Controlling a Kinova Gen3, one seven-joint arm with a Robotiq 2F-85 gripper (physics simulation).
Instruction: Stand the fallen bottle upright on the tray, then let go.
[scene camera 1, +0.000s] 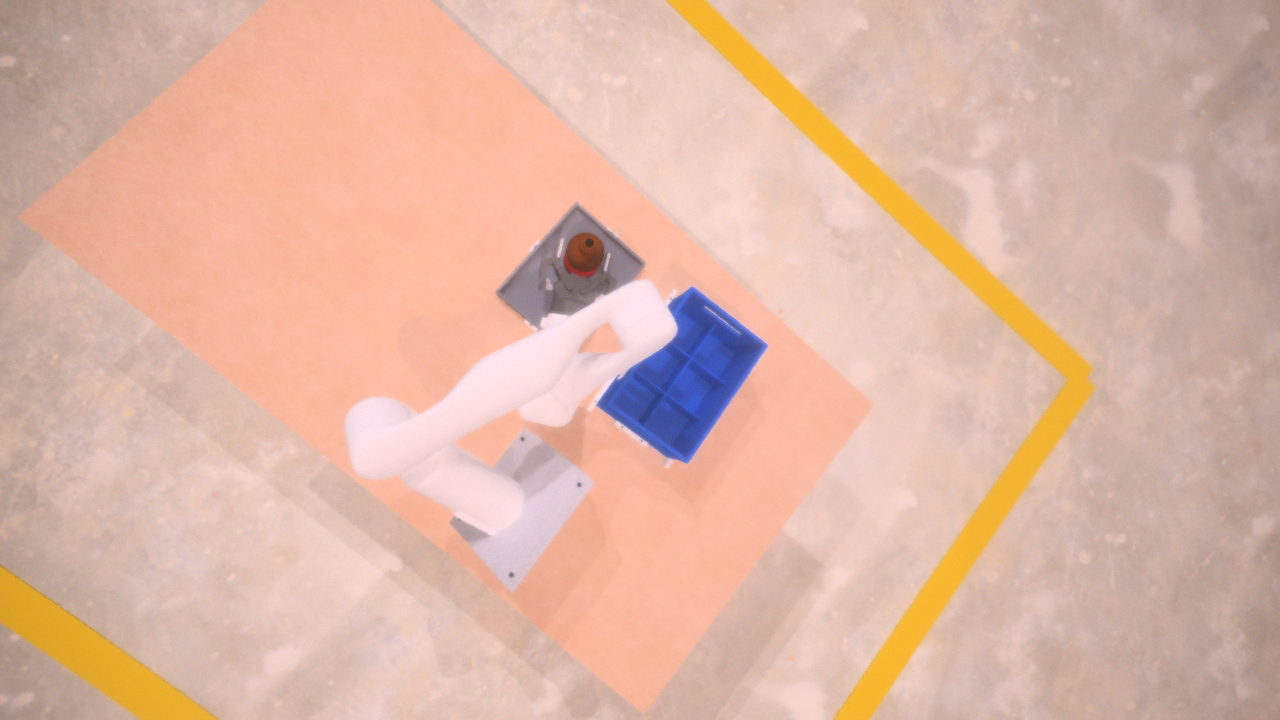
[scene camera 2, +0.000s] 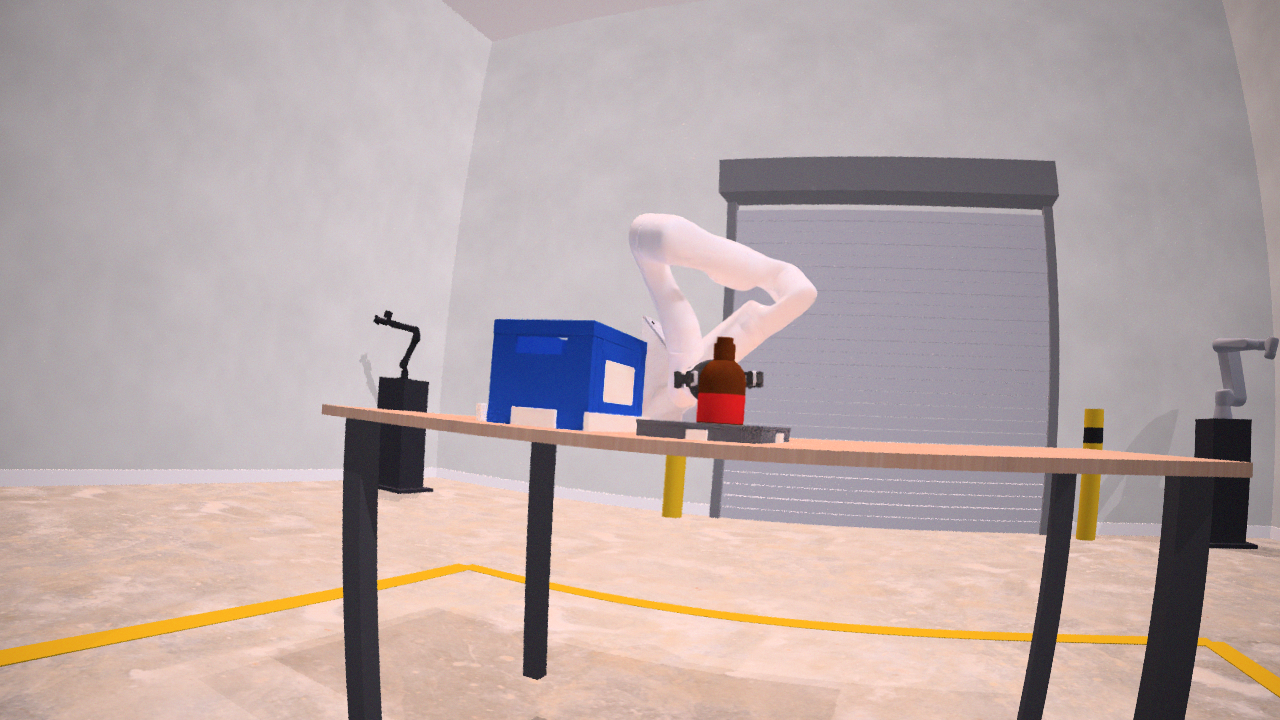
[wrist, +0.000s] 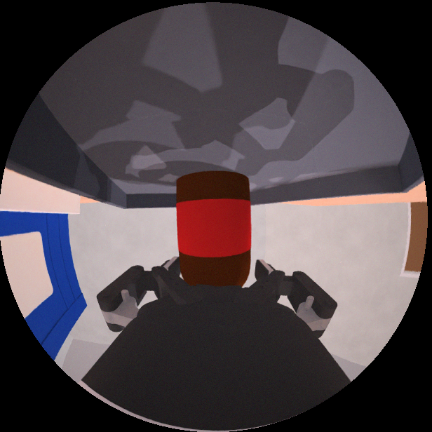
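Note:
In scene camera 1 I can see my gripper (scene camera 1: 585, 246) together with a brown bottle (scene camera 1: 585, 251). Scene camera 2 gives me the bottle (scene camera 2: 722, 384) as well, and my gripper (scene camera 2: 725, 377) shows there too. Then there is the wrist view, where I find the bottle (wrist: 213, 220) and my own gripper (wrist: 217, 266).

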